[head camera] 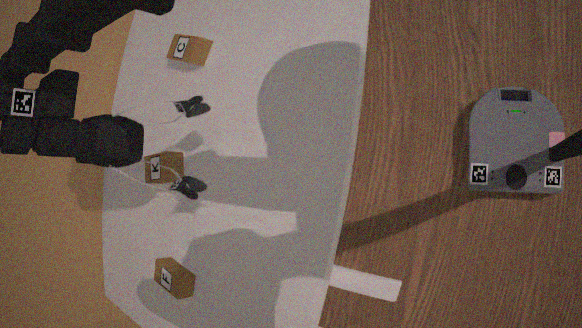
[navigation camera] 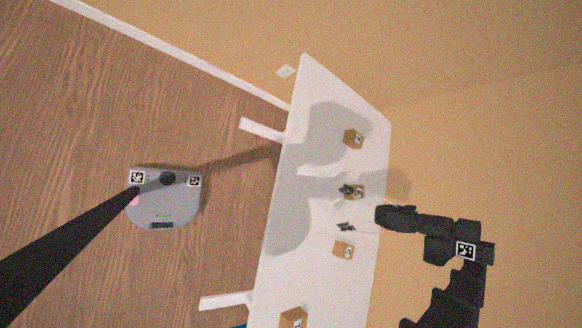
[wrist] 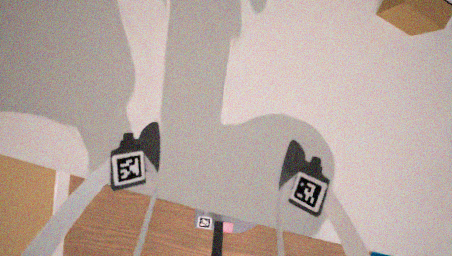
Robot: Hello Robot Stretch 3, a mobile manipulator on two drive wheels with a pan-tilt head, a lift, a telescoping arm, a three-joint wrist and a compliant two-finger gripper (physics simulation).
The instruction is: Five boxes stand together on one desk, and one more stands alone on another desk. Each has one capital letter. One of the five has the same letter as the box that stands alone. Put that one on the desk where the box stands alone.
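Frame: origin at the robot's base, x ahead, y left, z up, level; millimetres.
Seen in the pictures: gripper, fingertip midpoint: (head camera: 204, 147) (navigation camera: 338, 206); robot's base, origin of the base link: (head camera: 514, 175) (navigation camera: 167, 177).
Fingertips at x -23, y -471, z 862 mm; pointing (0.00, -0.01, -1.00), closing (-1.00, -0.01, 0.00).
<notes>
Pixels of each thing's top centre, then the offset from my fingertips to it. Level surfaces: height alone.
- white desk, its level: 142 mm down
- K box, middle of its top: (head camera: 155, 168) (navigation camera: 358, 192) 38 mm ahead, 252 mm right, 92 mm down
- C box, middle of its top: (head camera: 180, 47) (navigation camera: 348, 252) 222 mm back, 203 mm right, 92 mm down
- F box, middle of its top: (head camera: 166, 279) (navigation camera: 358, 138) 283 mm ahead, 224 mm right, 92 mm down
- wooden floor, its level: 862 mm down
My gripper (head camera: 192, 146) (navigation camera: 345, 208) (wrist: 222, 148) is open and empty above the white desk (head camera: 235, 100) (navigation camera: 330, 280) (wrist: 350, 90). The K box (head camera: 165, 167) (navigation camera: 358, 192) is partly covered by one finger in the head and navigation views. The C box (head camera: 190, 50) (navigation camera: 343, 249) stands to one side of the gripper, the F box (head camera: 174, 279) (navigation camera: 353, 138) to the other. Another box (navigation camera: 293, 318) is cut off at the navigation view's bottom; its letter is unclear. The wrist view shows part of a box (wrist: 415, 15), its letter hidden. The lone box does not show.
My round grey base (head camera: 515, 130) (navigation camera: 165, 202) stands on the wooden floor (head camera: 425, 50) (navigation camera: 100, 125) beside the desk. White desk legs (head camera: 367, 284) (navigation camera: 225, 300) reach out over the floor. A tan wall (head camera: 45, 260) (navigation camera: 475, 125) runs behind the desk. A blue edge (navigation camera: 240, 326) (wrist: 387, 254) shows at the bottom.
</notes>
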